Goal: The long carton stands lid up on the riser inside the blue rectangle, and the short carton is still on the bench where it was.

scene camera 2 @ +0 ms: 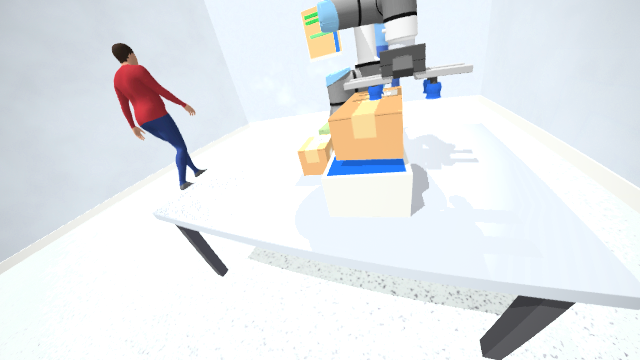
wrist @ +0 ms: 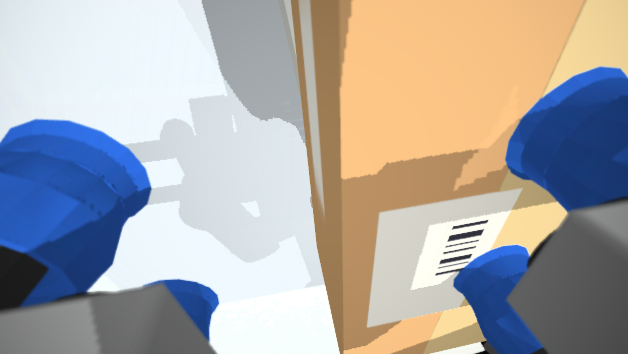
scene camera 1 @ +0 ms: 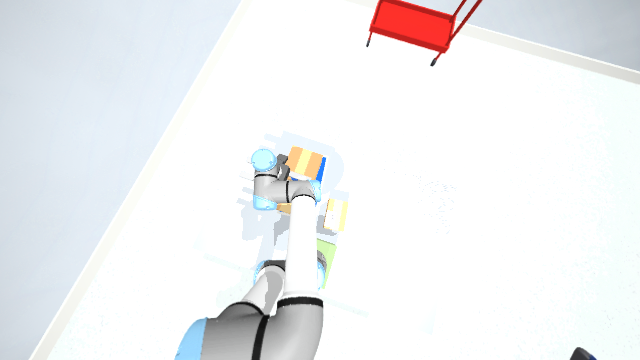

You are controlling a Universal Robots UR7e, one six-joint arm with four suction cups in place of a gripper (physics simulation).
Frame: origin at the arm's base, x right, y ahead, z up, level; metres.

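Seen in the pictures: end effector, tool point: [scene camera 2: 403,97] [wrist: 325,223].
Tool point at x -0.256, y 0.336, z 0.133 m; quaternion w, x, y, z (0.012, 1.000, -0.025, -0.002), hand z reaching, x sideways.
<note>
Offsets run from my tool point to a thing's top centre. Level surfaces: height alone.
The long carton @(dx +0.081, dy +0.024, dz +0.016 m) [scene camera 1: 305,161] [scene camera 2: 366,129] [wrist: 408,109] stands lid up, with the tape strip and barcode label on top, over the blue rectangle @(dx +0.105, dy +0.041, dz -0.116 m) [scene camera 2: 366,165] [scene camera 1: 321,168] on the white riser @(dx +0.105, dy +0.041, dz -0.116 m) [scene camera 2: 366,194]. Its base meets the blue patch, and a blue strip shows at its front. My suction gripper [scene camera 1: 281,166] [scene camera 2: 402,88] [wrist: 316,206] sits at the carton's far end. Two cups press on the lid by the label, and the other two hang past its edge over the bench. The short carton @(dx +0.315, dy -0.069, dz -0.133 m) [scene camera 1: 336,214] [scene camera 2: 314,154] lies on the bench @(dz -0.236 m) [scene camera 2: 447,232] beside the riser.
A green pad [scene camera 1: 328,255] [scene camera 2: 324,129] lies on the bench behind the short carton, near the arm's base. A person in a red top [scene camera 2: 147,103] walks on the floor to the left. A red cart [scene camera 1: 409,24] stands far off. A poster [scene camera 2: 320,40] hangs on the back wall.
</note>
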